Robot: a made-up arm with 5 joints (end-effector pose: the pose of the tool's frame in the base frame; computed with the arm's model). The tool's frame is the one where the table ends.
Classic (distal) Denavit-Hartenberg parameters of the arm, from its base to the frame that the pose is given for. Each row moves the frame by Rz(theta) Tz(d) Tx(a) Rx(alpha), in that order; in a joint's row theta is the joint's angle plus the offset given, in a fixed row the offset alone. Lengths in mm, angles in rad.
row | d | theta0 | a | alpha
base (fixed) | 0 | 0 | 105.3 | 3.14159
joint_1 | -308.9 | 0 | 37 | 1.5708
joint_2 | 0 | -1.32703 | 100.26 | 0
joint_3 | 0 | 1.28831 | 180.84 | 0
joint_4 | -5 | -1.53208 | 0 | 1.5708
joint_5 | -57.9 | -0.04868 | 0 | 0
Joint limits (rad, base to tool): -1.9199..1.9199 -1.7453..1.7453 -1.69..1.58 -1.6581..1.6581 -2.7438..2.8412
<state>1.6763 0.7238 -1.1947 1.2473 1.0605</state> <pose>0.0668 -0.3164 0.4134 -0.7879 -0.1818 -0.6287</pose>
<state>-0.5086 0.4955 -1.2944 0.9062 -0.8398</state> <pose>0.3550 0.1335 0.5112 0.9460 -1.1264 -0.3092</pose>
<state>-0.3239 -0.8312 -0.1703 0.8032 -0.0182</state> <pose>0.2299 0.0365 0.5597 0.3442 -1.7391 0.1861</pose>
Working (the frame after each row of the table, in the pose's form):
after base (fixed): 0.1053 0.0000 0.0000 3.1416 0.0000 0.0000
after joint_1: 0.1404 0.0118 0.3089 -1.5558 -0.2542 0.2542
after joint_2: 0.0877 -0.0059 0.3924 -0.5713 -1.6692 -1.4006
after joint_3: 0.1745 0.0232 0.5483 -1.2410 -1.0078 -0.5604
after joint_4: 0.1760 0.0185 0.5483 0.2862 -1.7518 0.2344

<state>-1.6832 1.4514 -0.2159 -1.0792 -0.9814</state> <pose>0.0811 0.2587 0.1191 1.4034 -0.3052 0.5390</pose>
Working (the frame after each row of the table, in the pose's form):
after base (fixed): 0.1053 0.0000 0.0000 3.1416 0.0000 0.0000
after joint_1: 0.1011 0.0368 0.3089 -1.1539 -1.2915 1.2915
after joint_2: 0.0900 0.1356 0.2965 -1.2507 -1.2358 1.3815
after joint_3: 0.0826 0.2013 0.1281 -2.0380 -0.5057 2.0818
after joint_4: 0.0875 0.2018 0.1281 1.1685 -1.0440 1.3670

